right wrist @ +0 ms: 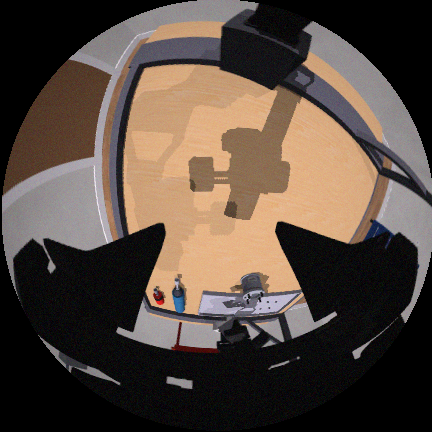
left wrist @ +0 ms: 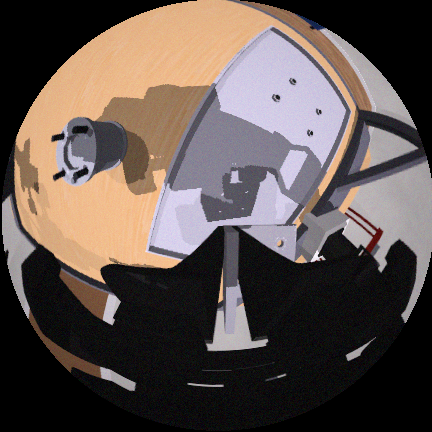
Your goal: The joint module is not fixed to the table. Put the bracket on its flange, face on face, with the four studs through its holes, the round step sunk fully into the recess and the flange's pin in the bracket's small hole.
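Where they show: left gripper, fingertip midpoint: (right wrist: 235, 319) (left wrist: 226, 230); right gripper, fingertip midpoint: (right wrist: 221, 227); left arm's base, origin of the base link: (left wrist: 330, 241).
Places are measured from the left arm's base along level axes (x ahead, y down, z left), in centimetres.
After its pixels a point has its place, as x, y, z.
Note:
The joint module (left wrist: 107, 142) {32.0, 2.4, -22.5} (right wrist: 251, 284) {37.6, 2.3, -23.7} is a dark grey cylinder on the table beside the pale panel. In the left wrist view its light flange faces left, with four dark studs standing out around a round recess; the flange's pin cannot be made out. My left gripper (left wrist: 226, 230) {23.2, -2.0, -13.4} is shut on the bracket (left wrist: 267, 237) {19.7, -2.4, -11.8}, a pale grey plate with one hole showing to the right of the fingertips and an edge running down between the fingers. The bracket is apart from the module; its round step is hidden. My right gripper (right wrist: 221, 227) {64.6, -8.3, -26.5} is open and empty, far from the module.
A pale raised-rim panel (left wrist: 250, 102) {16.9, 5.8, -24.1} (right wrist: 209, 303) {25.3, 5.8, -4.2} with four small holes lies next to the module. In the right wrist view, a blue bottle (right wrist: 179, 298) {38.8, 2.3, -0.5} and a small red bottle (right wrist: 159, 298) {38.5, 3.4, 9.7} stand near the table edge, left of the panel. Dark frame bars (left wrist: 387, 165) {-7.6, -4.6, -18.7} stand beyond the edge.

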